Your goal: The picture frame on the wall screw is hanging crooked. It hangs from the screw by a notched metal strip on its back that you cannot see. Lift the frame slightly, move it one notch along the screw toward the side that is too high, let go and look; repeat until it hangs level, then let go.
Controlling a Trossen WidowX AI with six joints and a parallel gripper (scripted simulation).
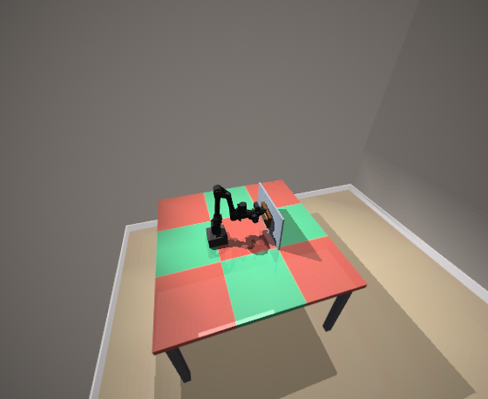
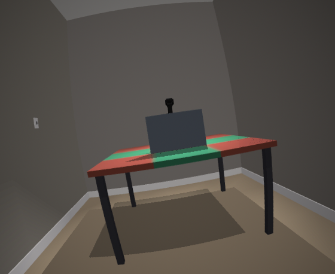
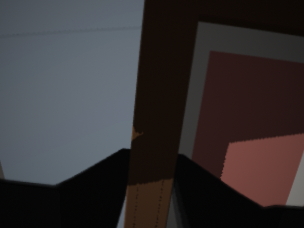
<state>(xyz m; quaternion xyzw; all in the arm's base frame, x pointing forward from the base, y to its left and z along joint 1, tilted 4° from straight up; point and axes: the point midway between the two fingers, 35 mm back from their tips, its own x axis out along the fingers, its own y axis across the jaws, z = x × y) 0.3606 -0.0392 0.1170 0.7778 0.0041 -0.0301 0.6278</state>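
The picture frame is 50 mm below my gripper tip, 10 mm to the left of it and 10 mm ahead of it. Also, from my gripper tip: grey wall panel: 60 mm below, 30 mm ahead, 20 mm to the left.
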